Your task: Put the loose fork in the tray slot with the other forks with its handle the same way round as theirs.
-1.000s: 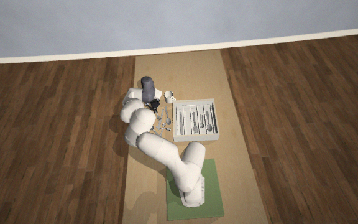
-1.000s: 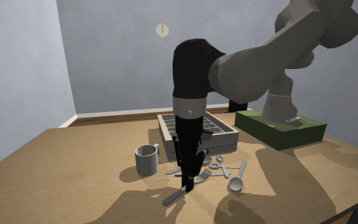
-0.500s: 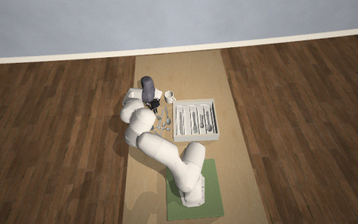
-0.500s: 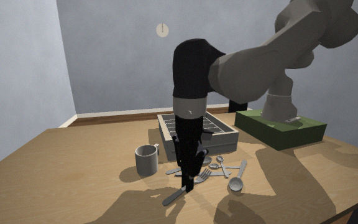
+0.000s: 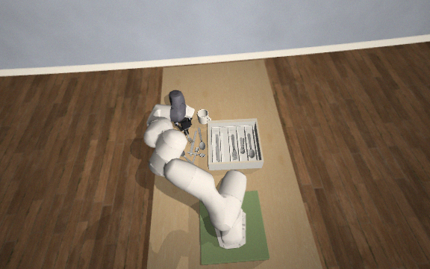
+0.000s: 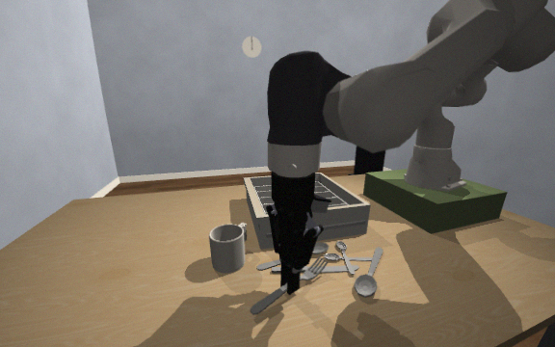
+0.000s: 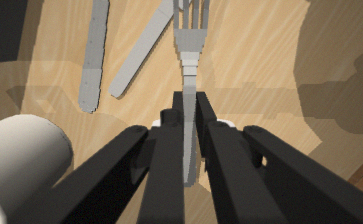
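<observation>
My hand is 32 cm to the left of the cutlery tray, 16 cm past it and 1 cm above it. Round my hand: white mug 14 cm to the right, 11 cm ahead, 1 cm below.
</observation>
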